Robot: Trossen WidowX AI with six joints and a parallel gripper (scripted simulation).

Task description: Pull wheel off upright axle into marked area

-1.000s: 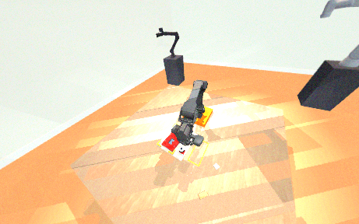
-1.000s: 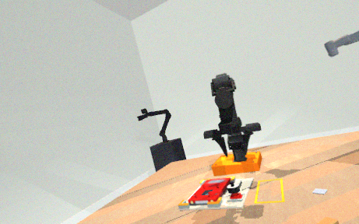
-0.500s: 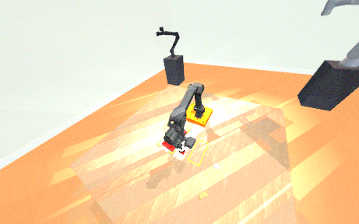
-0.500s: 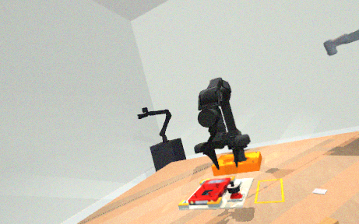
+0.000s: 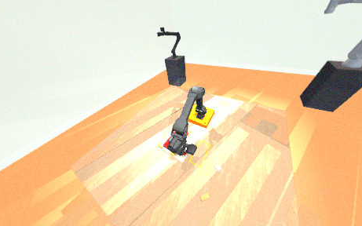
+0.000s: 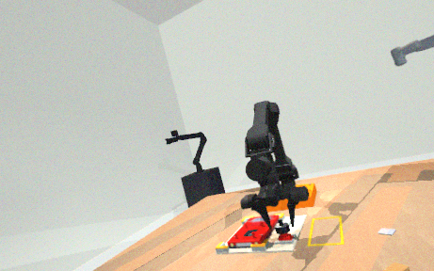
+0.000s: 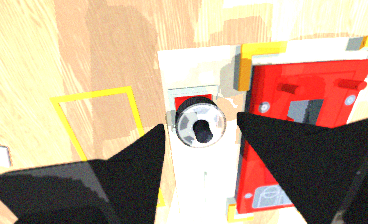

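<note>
The wheel is right at my gripper tip. Also, from my gripper tip: tan block 22 cm to the left, 16 cm ahead, 4 cm below; small grey tile 24 cm to the left, 4 cm below, 2 cm behind; upright axle 1 cm below.
</note>
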